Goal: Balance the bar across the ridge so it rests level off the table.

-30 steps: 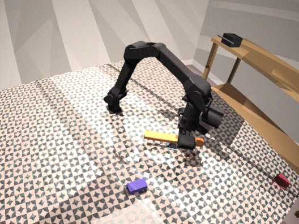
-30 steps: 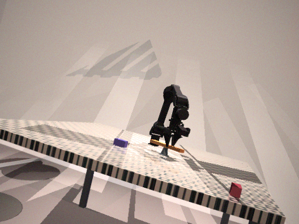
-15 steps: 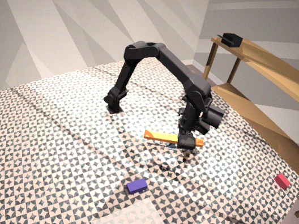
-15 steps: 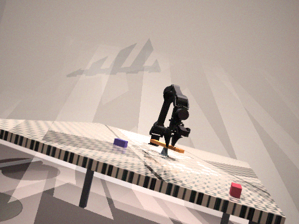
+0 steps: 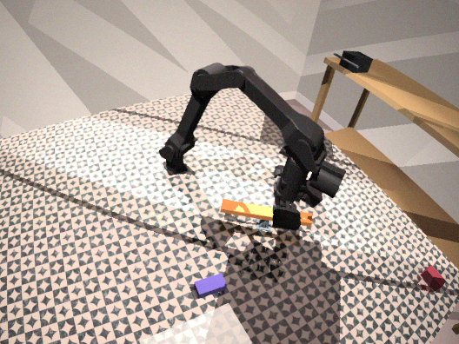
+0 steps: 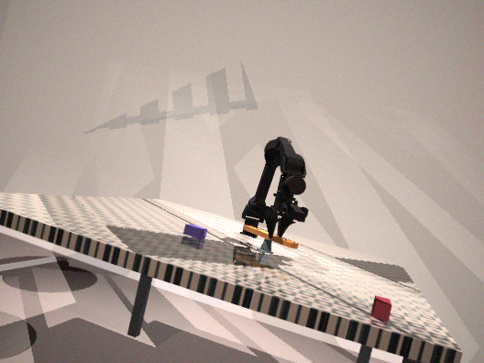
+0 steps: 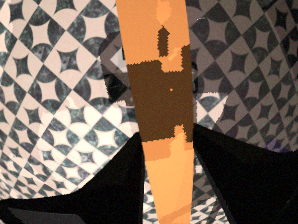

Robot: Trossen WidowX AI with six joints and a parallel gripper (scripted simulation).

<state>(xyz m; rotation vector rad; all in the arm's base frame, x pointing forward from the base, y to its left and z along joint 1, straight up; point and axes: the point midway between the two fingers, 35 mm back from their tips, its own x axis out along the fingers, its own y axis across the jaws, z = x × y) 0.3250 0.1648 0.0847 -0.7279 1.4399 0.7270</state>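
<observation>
The orange bar is 20 mm behind my gripper tip and 20 mm to the right of it. The rest, counted from my gripper tip: red block 410 mm ahead, 340 mm to the left, 30 mm below; purple block 90 mm ahead, 240 mm to the right, 30 mm below.
</observation>
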